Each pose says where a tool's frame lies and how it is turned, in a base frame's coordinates. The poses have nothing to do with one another.
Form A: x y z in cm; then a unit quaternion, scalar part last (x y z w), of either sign.
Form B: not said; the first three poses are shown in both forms.
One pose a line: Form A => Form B
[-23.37 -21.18 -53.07 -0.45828 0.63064 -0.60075 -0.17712] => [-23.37 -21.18 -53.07 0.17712 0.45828 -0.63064 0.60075]
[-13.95 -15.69 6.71 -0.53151 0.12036 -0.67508 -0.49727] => [-13.95 -15.69 6.71 0.49727 0.53151 -0.12036 0.67508]
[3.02 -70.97 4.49 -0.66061 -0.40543 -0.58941 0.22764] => [3.02 -70.97 4.49 0.22764 -0.66061 -0.40543 -0.58941]
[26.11 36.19 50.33 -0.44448 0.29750 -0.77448 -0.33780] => [26.11 36.19 50.33 0.33780 0.44448 -0.29750 0.77448]
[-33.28 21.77 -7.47 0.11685 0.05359 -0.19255 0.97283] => [-33.28 21.77 -7.47 0.97283 0.11685 0.05359 -0.19255]
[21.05 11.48 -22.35 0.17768 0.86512 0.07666 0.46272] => [21.05 11.48 -22.35 0.46272 0.17768 0.86512 0.07666]
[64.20 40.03 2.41 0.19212 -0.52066 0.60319 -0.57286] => [64.20 40.03 2.41 0.57286 -0.19212 0.52066 -0.60319]
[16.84 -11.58 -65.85 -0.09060 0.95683 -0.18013 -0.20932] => [16.84 -11.58 -65.85 0.20932 0.09060 -0.95683 0.18013]
